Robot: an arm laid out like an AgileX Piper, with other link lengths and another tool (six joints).
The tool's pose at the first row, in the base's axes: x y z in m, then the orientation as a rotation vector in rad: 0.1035 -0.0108 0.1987 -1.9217 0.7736 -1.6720
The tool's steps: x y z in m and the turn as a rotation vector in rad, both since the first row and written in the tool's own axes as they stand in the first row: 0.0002 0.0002 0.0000 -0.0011 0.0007 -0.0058; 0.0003 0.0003 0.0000 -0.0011 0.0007 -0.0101; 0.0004 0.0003 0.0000 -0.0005 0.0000 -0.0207; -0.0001 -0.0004 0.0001 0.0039 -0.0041 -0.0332; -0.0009 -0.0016 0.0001 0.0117 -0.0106 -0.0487; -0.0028 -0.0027 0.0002 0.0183 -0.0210 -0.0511; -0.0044 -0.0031 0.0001 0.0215 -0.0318 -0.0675
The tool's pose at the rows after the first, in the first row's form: 0.1035 -0.0111 0.1987 -1.9260 0.7701 -1.6761; 0.1035 -0.0112 0.1987 -1.9289 0.7665 -1.6786; 0.1035 -0.0113 0.1988 -1.9363 0.7567 -1.6842; 0.1036 -0.0104 0.1989 -1.9448 0.7402 -1.6874; 0.1037 -0.0090 0.1991 -1.9545 0.7168 -1.6899; 0.1037 -0.0069 0.1985 -1.9587 0.7044 -1.6804; 0.1035 -0.0055 0.1976 -1.9750 0.6830 -1.6781
